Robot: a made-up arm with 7 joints. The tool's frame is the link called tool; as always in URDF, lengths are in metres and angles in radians. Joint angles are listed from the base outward.
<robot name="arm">
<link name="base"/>
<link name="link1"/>
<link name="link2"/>
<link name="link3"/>
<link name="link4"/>
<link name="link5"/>
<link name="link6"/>
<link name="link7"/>
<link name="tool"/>
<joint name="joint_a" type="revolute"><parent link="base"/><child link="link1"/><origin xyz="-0.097 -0.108 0.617" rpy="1.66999 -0.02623 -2.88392"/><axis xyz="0 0 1"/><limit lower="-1.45" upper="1.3"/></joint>
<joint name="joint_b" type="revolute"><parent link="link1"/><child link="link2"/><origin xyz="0.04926 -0.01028 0.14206" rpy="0.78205 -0.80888 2.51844"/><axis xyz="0 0 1"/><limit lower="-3.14" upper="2.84"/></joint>
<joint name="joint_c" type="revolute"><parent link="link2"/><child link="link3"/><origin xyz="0.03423 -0.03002 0.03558" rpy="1.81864 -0.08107 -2.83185"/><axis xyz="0 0 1"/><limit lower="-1.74" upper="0.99"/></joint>
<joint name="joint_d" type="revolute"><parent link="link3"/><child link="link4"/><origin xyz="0.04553 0.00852 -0.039" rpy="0.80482 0.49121 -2.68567"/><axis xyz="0 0 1"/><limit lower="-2.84" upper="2.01"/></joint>
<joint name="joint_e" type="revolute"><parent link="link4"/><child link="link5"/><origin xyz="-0.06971 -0.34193 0.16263" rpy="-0.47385 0.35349 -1.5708"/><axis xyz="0 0 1"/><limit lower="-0.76" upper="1.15"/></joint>
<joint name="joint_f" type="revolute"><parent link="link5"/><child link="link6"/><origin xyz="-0.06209 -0.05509 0.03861" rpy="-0.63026 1.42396 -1.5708"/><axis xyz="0 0 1"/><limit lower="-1.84" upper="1.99"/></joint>
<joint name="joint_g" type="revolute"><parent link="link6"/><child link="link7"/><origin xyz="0.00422 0.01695 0.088" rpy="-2.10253 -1.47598 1.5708"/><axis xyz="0 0 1"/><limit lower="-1.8" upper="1.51"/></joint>
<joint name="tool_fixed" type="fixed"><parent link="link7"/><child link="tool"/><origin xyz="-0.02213 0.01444 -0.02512" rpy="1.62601 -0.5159 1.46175"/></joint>
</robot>
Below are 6 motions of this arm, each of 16 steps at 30 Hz.
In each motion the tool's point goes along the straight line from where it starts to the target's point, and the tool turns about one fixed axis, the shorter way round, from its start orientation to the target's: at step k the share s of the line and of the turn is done. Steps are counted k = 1, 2, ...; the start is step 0. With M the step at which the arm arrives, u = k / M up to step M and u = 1 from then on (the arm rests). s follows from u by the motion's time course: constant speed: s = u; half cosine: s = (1 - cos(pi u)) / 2; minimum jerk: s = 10 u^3 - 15 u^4 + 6 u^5.
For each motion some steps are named. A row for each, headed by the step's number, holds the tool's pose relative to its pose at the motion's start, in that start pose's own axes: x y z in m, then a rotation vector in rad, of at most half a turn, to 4 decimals.
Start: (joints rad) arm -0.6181 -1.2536 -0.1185 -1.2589 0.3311 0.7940 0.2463
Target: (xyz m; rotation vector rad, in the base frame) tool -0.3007 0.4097 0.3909 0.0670 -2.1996 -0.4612
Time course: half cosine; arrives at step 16
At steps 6, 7, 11, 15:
6: 0.0117 0.0359 -0.0217 -0.0087 0.2988 0.1138
7: 0.0152 0.0468 -0.0283 -0.0113 0.3897 0.1483
11: 0.0294 0.0904 -0.0548 -0.0218 0.7530 0.2867
15: 0.0374 0.1151 -0.0697 -0.0278 0.9589 0.3650

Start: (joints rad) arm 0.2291 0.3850 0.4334 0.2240 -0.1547 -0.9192 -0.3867
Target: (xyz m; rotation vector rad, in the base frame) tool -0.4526 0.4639 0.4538 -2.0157 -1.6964 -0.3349
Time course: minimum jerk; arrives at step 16
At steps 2, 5, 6, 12, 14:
2: -0.0036 0.0001 0.0010 -0.0087 -0.0141 0.0161
5: -0.0409 0.0015 0.0110 -0.0973 -0.1584 0.1811
6: -0.0625 0.0023 0.0168 -0.1488 -0.2422 0.2768
12: -0.2037 0.0076 0.0547 -0.4848 -0.7890 0.9017
14: -0.2235 0.0083 0.0601 -0.5321 -0.8660 0.9897

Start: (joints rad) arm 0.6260 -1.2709 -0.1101 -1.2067 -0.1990 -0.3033 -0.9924
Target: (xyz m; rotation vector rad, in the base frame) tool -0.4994 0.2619 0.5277 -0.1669 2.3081 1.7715
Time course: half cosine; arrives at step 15
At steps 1, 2, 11, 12, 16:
1: 0.0002 0.0007 -0.0007 0.0012 0.0024 0.0030
2: 0.0009 0.0026 -0.0027 0.0046 0.0095 0.0117
11: 0.0177 0.0506 -0.0525 0.0884 0.1831 0.2256
12: 0.0192 0.0549 -0.0569 0.0958 0.1985 0.2445
16: 0.0212 0.0607 -0.0629 0.1059 0.2194 0.2703

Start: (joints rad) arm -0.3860 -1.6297 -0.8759 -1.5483 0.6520 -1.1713 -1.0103
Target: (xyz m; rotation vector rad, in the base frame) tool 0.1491 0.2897 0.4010 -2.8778 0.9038 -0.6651
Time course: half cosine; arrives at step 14
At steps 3, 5, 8, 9, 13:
3: 0.0096 -0.0009 -0.0050 -0.0411 0.1098 -0.0252
5: 0.0248 -0.0023 -0.0130 -0.1066 0.2848 -0.0653
8: 0.0537 -0.0049 -0.0280 -0.2302 0.6150 -0.1410
9: 0.0629 -0.0058 -0.0329 -0.2700 0.7213 -0.1653
13: 0.0867 -0.0080 -0.0453 -0.3719 0.9935 -0.2277

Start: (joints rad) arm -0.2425 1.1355 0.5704 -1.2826 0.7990 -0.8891 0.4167
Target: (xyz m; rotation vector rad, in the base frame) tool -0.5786 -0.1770 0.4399 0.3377 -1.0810 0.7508
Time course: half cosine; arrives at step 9
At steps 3, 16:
3: 0.0060 0.0079 -0.0022 0.0422 -0.0284 0.0231
16: 0.0241 0.0314 -0.0089 0.1690 -0.1137 0.0923

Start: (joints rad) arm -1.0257 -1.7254 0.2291 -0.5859 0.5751 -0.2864 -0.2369
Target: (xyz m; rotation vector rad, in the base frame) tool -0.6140 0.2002 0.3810 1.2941 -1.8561 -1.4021
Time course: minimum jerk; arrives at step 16
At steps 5, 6, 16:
5: 0.0010 0.0261 -0.0035 -0.0511 0.0059 0.1642
6: 0.0016 0.0400 -0.0053 -0.0782 0.0090 0.2510
16: 0.0057 0.1453 -0.0194 -0.2840 0.0326 0.9120

